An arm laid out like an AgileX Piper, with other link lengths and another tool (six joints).
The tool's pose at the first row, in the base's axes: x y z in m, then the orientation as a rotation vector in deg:
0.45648 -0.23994 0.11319 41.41 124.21 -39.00
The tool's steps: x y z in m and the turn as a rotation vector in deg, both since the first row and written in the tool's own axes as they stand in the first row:
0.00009 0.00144 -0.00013 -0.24 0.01 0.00
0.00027 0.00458 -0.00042 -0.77 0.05 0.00
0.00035 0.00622 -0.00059 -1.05 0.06 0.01
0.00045 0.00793 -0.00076 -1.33 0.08 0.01
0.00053 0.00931 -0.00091 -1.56 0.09 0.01
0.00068 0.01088 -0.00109 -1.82 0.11 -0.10
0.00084 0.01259 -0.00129 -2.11 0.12 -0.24
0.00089 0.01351 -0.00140 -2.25 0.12 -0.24
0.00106 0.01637 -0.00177 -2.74 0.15 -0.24
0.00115 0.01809 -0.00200 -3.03 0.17 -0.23
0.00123 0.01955 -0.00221 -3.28 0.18 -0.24
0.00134 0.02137 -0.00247 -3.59 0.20 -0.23
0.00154 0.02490 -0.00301 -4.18 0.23 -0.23
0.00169 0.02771 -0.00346 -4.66 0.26 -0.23
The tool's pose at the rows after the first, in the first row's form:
0.45733 -0.23882 0.11285 41.29 124.27 -38.73
0.45920 -0.23638 0.11213 41.03 124.40 -38.12
0.46018 -0.23510 0.11177 40.90 124.46 -37.80
0.46119 -0.23376 0.11138 40.76 124.53 -37.47
0.46200 -0.23267 0.11108 40.65 124.58 -37.21
0.46289 -0.23141 0.11069 40.41 124.70 -36.97
0.46385 -0.23004 0.11027 40.11 124.83 -36.71
0.46439 -0.22931 0.11008 40.04 124.86 -36.55
0.46604 -0.22701 0.10948 39.80 124.97 -35.99
0.46703 -0.22563 0.10913 39.66 125.03 -35.66
0.46787 -0.22445 0.10884 39.53 125.09 -35.38
0.46891 -0.22297 0.10847 39.38 125.15 -35.02
0.47091 -0.22009 0.10779 39.08 125.28 -34.34
0.47250 -0.21778 0.10726 38.85 125.38 -33.79

